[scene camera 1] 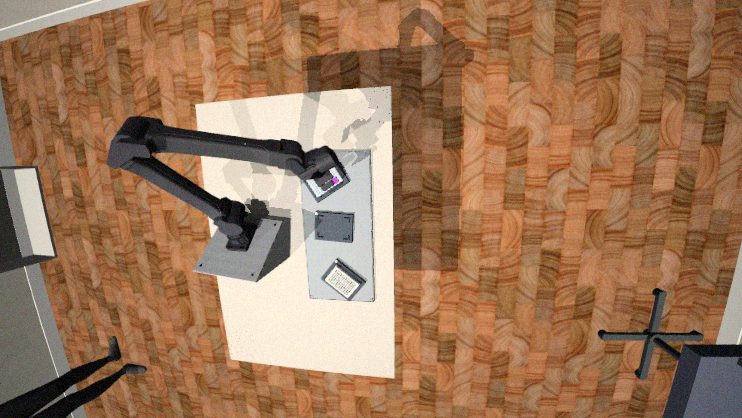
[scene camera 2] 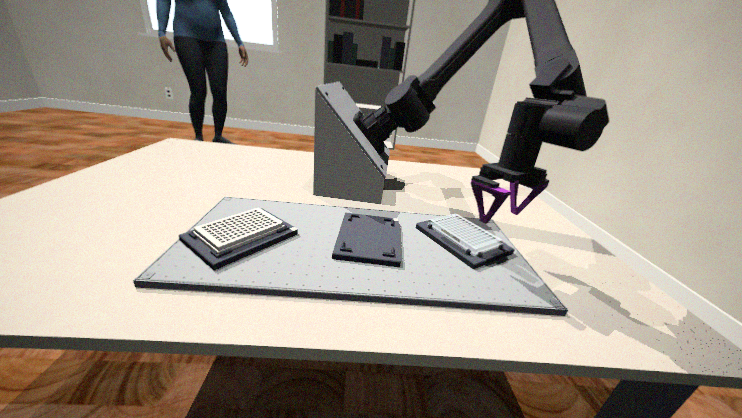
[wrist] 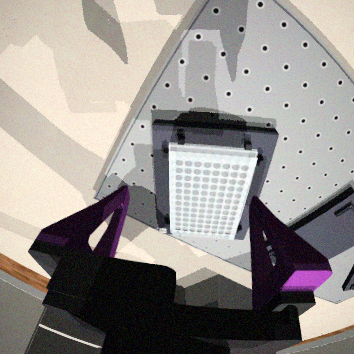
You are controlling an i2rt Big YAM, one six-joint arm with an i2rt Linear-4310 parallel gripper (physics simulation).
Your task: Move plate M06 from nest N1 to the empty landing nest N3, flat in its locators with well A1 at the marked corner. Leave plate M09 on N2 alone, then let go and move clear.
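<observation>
A clear well plate (scene camera 1: 317, 190) (scene camera 2: 465, 234) (wrist: 212, 195) sits in a dark nest (scene camera 2: 475, 263) (wrist: 266, 145) at the right in scene camera 2. The empty dark nest (scene camera 1: 334, 226) (scene camera 2: 367, 238) (wrist: 325, 225), with corner locators, is in the middle. A cream well plate (scene camera 1: 342, 279) (scene camera 2: 239, 228) sits in the nest at the left in scene camera 2. I cannot read plate or nest labels. My gripper (scene camera 1: 326, 181) (scene camera 2: 500, 217) (wrist: 188, 196) is open and empty, above the clear plate's nest. In the wrist view its purple fingers stand to either side of the clear plate, whose near end lies between them.
The nests stand on a grey perforated board (scene camera 1: 363, 207) (scene camera 2: 311, 282) (wrist: 295, 80) on a cream table (scene camera 1: 311, 332) (scene camera 2: 259, 321). The arm's sloped grey base (scene camera 1: 233, 264) (scene camera 2: 342, 155) stands behind the board. A person (scene camera 2: 205, 67) stands beyond the table, beside a shelf unit (scene camera 2: 363, 87).
</observation>
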